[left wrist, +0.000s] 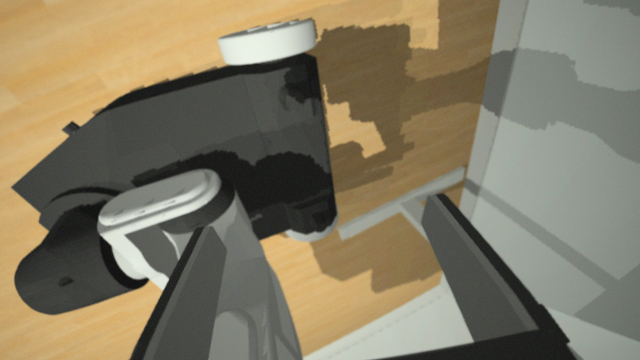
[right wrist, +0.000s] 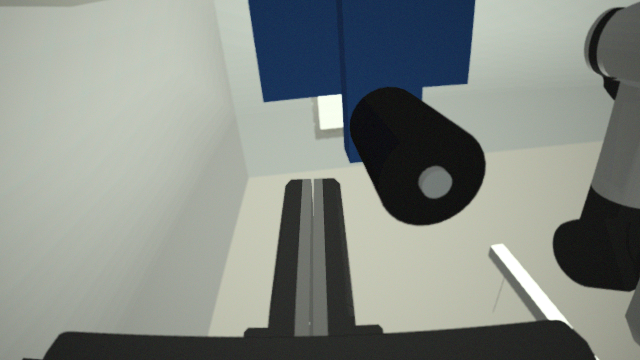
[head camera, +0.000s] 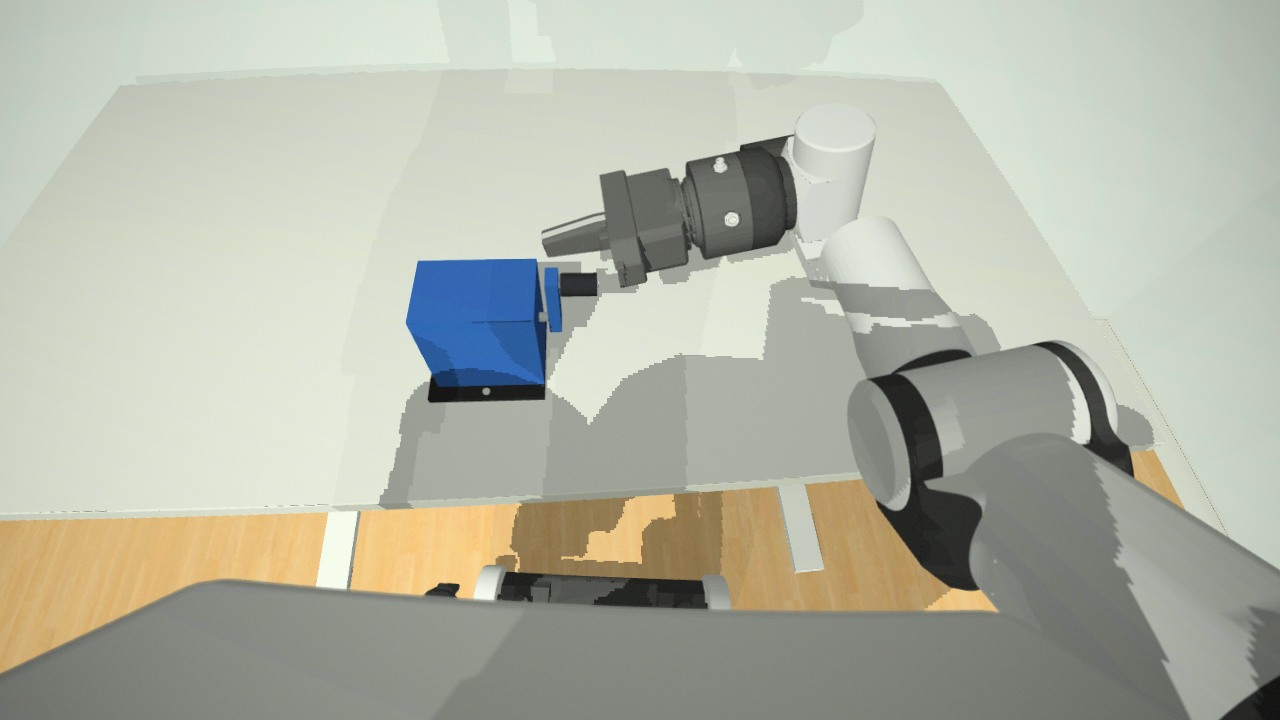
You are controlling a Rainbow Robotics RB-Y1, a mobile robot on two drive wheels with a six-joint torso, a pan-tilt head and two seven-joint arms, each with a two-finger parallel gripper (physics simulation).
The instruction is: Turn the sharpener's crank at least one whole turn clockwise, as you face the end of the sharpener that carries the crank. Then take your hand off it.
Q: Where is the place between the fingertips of my right gripper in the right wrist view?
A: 313,197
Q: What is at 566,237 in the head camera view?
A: My right gripper.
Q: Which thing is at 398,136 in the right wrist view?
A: A black handle.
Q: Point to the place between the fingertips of my left gripper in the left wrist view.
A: At 321,224
